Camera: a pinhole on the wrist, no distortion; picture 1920 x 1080 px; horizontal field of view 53.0 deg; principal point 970.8 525.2 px. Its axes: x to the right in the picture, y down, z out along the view. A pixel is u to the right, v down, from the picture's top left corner.
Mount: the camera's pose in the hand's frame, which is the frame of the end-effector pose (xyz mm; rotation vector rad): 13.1 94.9 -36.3 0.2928 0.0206 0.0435
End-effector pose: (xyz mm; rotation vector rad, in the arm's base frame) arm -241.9 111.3 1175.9 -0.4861 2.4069 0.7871
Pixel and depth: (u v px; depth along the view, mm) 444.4 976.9 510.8
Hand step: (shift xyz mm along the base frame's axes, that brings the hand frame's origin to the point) 256.2 368.2 -234.7
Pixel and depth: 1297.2 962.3 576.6
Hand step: 93.6 370.9 -420.1
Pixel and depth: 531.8 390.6 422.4
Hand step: 225.6 192.2 -225.7
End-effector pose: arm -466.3 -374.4 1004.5 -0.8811 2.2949 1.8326
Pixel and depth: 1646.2 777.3 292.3
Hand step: -198.6 191.1 -75.1
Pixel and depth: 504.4 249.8 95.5
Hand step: -34.3 56.3 34.6
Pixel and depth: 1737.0 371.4 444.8
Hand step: -249.0 259.4 -239.6
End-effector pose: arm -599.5 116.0 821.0 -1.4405 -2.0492 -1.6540
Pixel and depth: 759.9 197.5 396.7
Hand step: 86.3 260.3 -194.4
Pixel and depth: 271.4 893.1 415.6
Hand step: 267.9 237.9 -199.7
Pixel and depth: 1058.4 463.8 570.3
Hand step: 125.7 448.0 -218.7
